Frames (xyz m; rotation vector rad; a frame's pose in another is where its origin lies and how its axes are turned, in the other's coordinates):
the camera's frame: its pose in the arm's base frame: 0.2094 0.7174 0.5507 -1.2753 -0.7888 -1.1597
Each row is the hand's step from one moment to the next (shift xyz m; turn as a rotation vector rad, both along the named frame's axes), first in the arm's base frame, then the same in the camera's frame.
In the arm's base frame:
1: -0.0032 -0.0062 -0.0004 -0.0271 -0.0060 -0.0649
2: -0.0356 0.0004 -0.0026 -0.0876 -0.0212 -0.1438
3: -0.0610 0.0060 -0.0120 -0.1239 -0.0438 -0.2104
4: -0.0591 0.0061 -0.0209 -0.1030 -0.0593 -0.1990
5: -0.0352 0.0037 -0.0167 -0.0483 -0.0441 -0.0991
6: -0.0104 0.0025 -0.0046 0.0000 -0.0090 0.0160
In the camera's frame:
1: 0.0000 -0.0024 -0.0066 -0.0671 -0.0056 -0.0212
2: -0.0124 -0.0330 -0.0054 -0.1547 -0.0378 -0.0588
3: -0.0295 -0.0548 -0.0053 -0.2224 -0.0501 -0.0978
4: -0.0373 -0.0503 -0.0065 -0.2027 -0.0323 -0.1078
5: -0.0262 -0.0287 -0.0045 -0.0970 -0.0119 -0.0674
6: -0.0077 -0.0087 0.0001 0.0169 -0.0040 -0.0060

